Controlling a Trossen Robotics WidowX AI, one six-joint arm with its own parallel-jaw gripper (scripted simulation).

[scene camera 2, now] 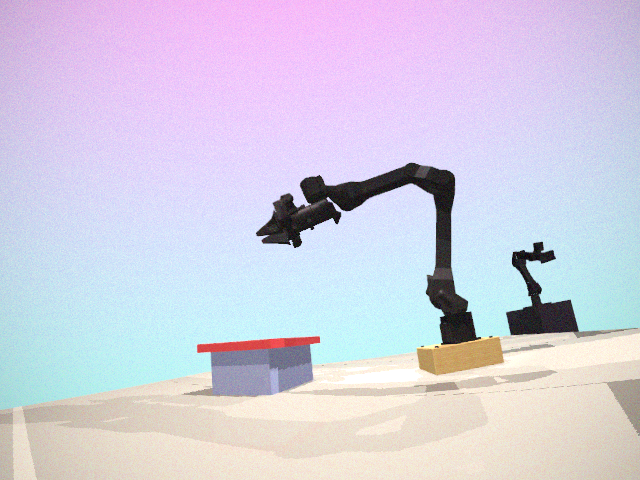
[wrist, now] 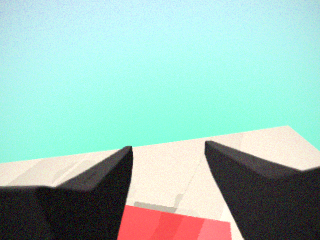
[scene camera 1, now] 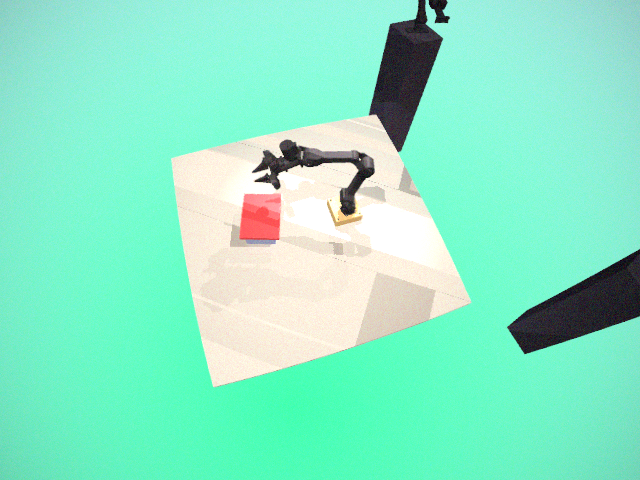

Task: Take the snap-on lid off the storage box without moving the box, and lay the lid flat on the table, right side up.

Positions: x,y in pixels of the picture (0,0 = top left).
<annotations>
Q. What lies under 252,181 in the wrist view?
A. The gripper.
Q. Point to a red lid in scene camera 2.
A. At 260,344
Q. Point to a red lid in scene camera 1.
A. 260,220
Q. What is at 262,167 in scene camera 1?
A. The gripper.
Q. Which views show the gripper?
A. Scene camera 2, the wrist view and scene camera 1: all of them.
</annotations>
